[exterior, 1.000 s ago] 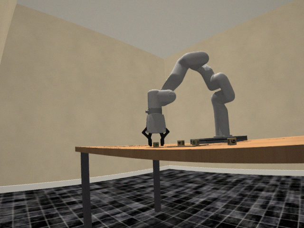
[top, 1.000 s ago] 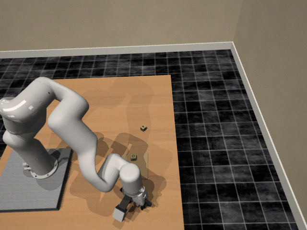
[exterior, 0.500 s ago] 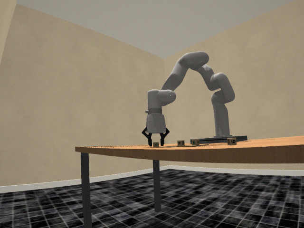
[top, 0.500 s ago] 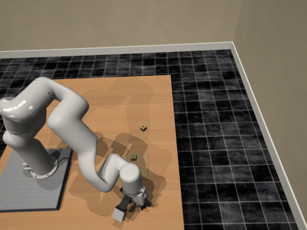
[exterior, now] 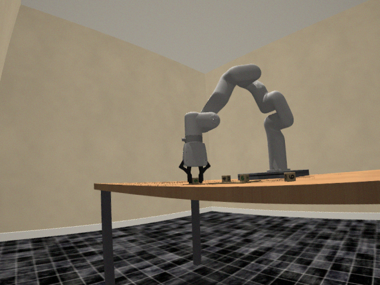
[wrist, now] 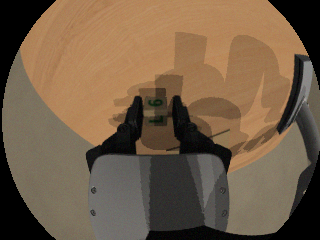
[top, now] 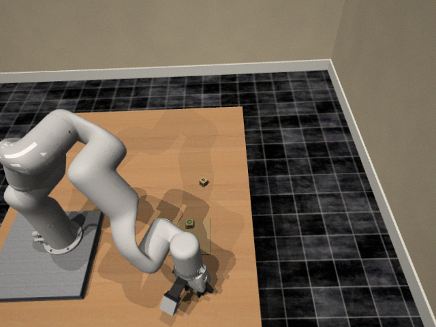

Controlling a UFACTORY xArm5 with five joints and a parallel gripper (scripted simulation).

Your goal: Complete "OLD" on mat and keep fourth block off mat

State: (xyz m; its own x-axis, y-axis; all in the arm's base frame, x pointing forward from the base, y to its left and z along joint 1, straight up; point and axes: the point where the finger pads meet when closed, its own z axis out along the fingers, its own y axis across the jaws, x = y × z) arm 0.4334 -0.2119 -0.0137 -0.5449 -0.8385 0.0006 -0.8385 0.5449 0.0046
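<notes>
Now: the tan mat 10 mm behind my hand, 190 mm to the left of it and 20 mm below it.
</notes>
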